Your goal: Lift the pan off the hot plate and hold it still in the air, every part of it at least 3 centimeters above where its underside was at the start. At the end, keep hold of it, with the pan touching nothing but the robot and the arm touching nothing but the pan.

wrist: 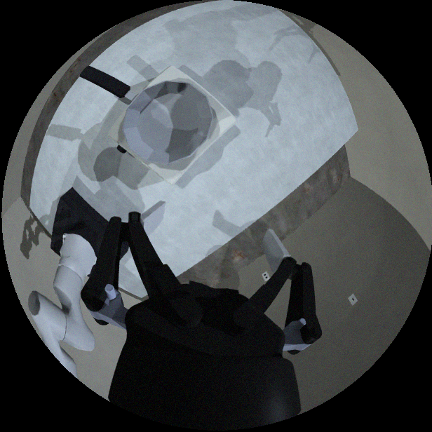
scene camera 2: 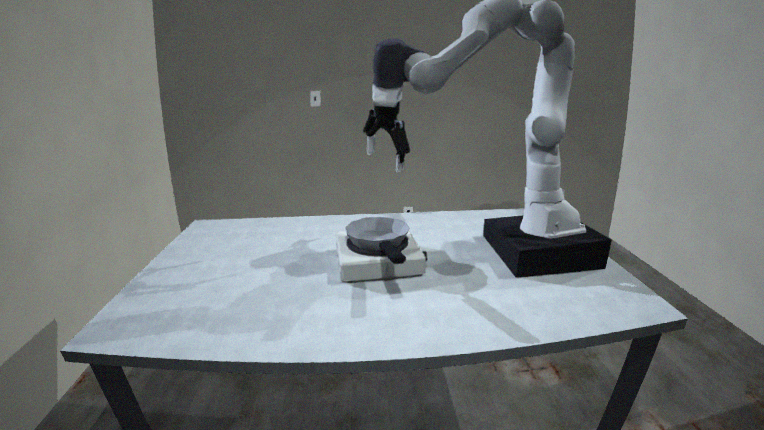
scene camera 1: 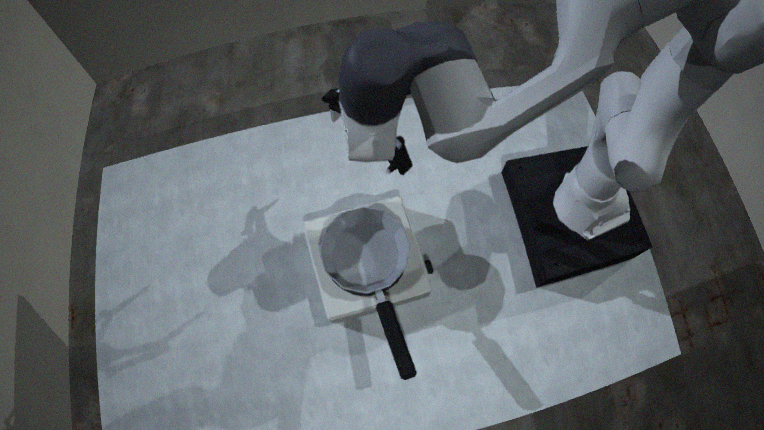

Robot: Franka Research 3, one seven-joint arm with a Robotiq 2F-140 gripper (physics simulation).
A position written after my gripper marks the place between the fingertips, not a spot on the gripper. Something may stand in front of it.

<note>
In view: my gripper [scene camera 2: 384,161], a cream hot plate [scene camera 1: 340,304] and a grey pan [scene camera 1: 365,249].
The cream hot plate shows as well in the wrist view [wrist: 222,120]. The grey pan shows as well in the wrist view [wrist: 165,122] and in scene camera 2 [scene camera 2: 384,234]. My gripper also shows in the wrist view [wrist: 215,224] and in scene camera 1 [scene camera 1: 364,141].
</note>
